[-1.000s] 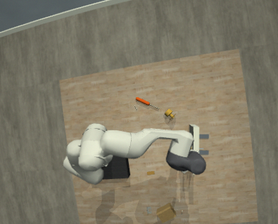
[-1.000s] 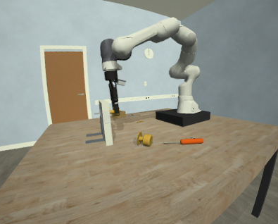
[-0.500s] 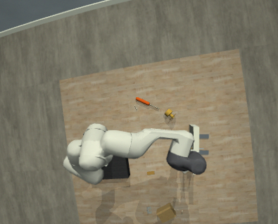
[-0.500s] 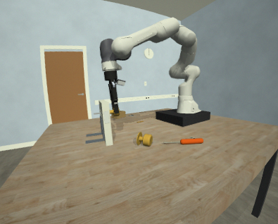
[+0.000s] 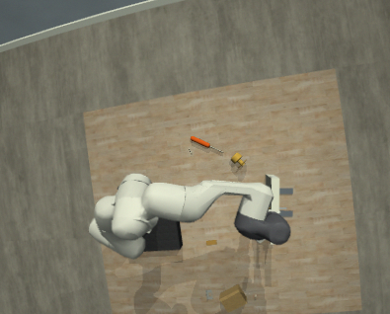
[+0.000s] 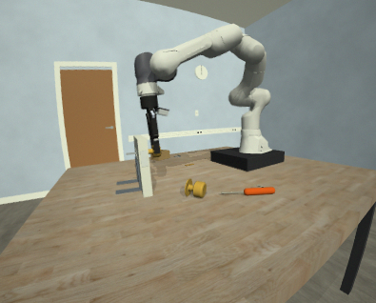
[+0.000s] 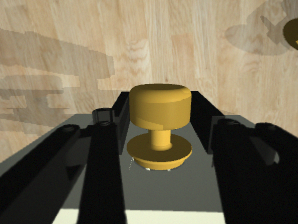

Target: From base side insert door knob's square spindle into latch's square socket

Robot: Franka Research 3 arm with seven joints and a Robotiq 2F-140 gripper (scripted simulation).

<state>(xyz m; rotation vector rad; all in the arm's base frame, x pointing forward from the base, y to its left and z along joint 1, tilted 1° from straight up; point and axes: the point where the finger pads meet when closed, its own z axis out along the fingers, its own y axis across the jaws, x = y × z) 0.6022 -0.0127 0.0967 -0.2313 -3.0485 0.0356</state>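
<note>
Right now the brass door knob is 40 mm ahead of my hand, 10 mm to the right of it and 20 mm below it. From my hand the other things lie so: brass knob 60 mm behind, 240 mm to the left, 140 mm below; screw 310 mm behind, 320 mm to the left, 170 mm below; cardboard box 200 mm behind, 510 mm to the right, 140 mm below.
</note>
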